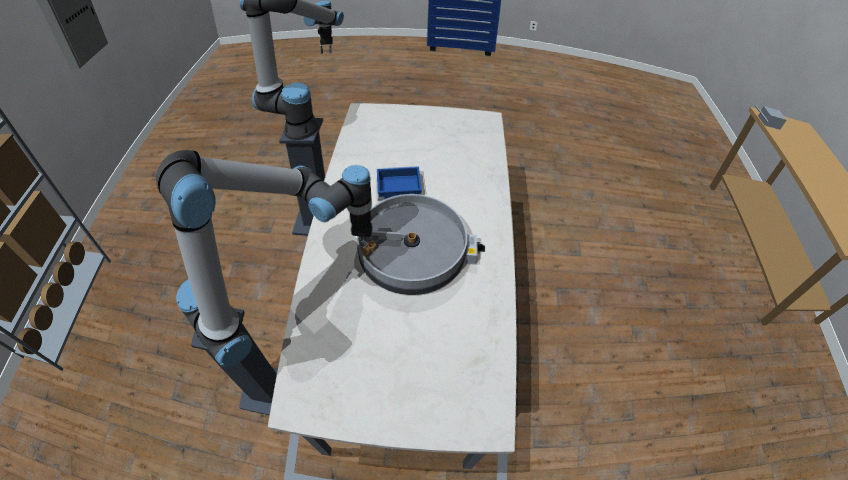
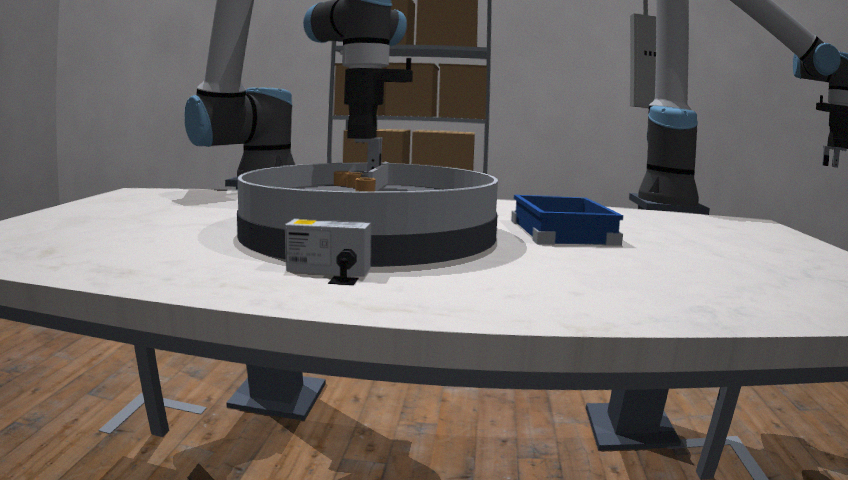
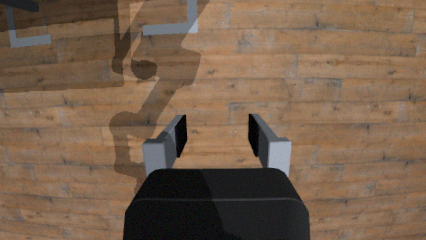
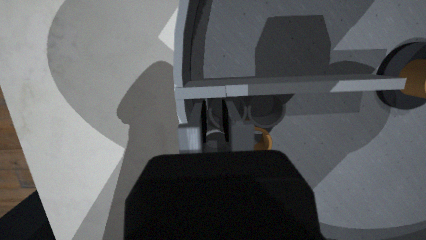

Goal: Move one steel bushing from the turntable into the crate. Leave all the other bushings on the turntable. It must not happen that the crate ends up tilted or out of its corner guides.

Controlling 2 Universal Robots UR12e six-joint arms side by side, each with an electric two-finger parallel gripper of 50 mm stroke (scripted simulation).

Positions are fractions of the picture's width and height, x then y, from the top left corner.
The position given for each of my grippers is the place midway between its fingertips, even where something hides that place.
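Image 1 shows a blue crate (image 1: 0.46, 0.38). Visible in image 2: the blue crate (image 2: 0.70, 0.47) and my right gripper (image 2: 0.44, 0.36). Image 3 shows my left gripper (image 3: 0.51, 0.53); the blue crate is out of frame in image 3. Image 4 shows my right gripper (image 4: 0.50, 0.47); the crate is out of frame in image 4.
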